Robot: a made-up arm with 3 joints. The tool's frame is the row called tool.
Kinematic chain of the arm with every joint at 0, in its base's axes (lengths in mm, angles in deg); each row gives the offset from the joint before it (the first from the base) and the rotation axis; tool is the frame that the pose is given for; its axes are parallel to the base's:
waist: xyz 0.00 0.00 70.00 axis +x
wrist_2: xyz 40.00 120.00 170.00 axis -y
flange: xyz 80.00 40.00 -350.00 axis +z
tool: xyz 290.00 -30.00 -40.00
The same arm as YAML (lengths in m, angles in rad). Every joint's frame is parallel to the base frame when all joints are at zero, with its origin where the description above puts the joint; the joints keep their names.
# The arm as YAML. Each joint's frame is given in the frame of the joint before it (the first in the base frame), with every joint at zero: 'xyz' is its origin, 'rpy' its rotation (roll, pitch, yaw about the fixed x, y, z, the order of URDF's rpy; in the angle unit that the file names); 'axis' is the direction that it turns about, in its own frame. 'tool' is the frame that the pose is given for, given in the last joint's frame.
units:
  length: m
  angle: rad
joints:
  - name: waist
    type: revolute
    origin:
      xyz: [0.0, 0.0, 0.07]
      rpy: [0.0, 0.0, 0.0]
    axis: "+x"
  - name: wrist_2
    type: revolute
    origin:
      xyz: [0.04, 0.12, 0.17]
      rpy: [0.0, 0.0, 0.0]
    axis: "-y"
  - name: flange
    type: revolute
    origin:
      xyz: [0.08, 0.04, -0.35]
      rpy: [0.0, 0.0, 0.0]
    axis: "+z"
tool:
  origin:
    xyz: [0.29, -0.03, -0.04]
    rpy: [0.0, 0.0, 0.0]

